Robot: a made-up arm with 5 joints. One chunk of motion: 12 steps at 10 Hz.
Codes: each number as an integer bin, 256 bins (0 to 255) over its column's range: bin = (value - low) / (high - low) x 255, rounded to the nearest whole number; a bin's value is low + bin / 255 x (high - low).
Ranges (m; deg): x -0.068..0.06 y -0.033..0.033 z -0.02..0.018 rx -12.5..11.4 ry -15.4..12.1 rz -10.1..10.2
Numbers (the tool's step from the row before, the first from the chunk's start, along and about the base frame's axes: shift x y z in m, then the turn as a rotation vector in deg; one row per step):
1: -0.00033 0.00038 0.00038 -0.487 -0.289 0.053
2: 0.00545 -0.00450 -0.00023 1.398 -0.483 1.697
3: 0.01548 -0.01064 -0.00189 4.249 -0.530 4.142
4: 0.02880 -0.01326 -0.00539 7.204 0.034 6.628
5: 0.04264 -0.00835 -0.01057 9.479 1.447 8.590
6: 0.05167 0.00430 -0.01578 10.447 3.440 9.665
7: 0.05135 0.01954 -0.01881 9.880 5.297 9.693
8: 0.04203 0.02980 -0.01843 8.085 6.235 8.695
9: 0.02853 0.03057 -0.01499 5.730 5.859 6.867
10: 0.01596 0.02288 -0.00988 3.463 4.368 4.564
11: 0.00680 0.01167 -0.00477 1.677 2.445 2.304
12: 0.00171 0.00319 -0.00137 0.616 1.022 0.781
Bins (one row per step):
1: 135 129 137 128 140 128
2: 146 110 133 148 138 148
3: 166 86 122 179 138 179
4: 193 76 98 210 143 210
5: 220 95 63 235 156 235
6: 238 144 28 245 175 248
7: 238 203 8 239 192 249
8: 219 243 11 220 201 236
9: 192 246 34 195 197 213
10: 167 216 68 170 183 184
11: 149 173 102 151 165 156
12: 139 140 125 140 152 137

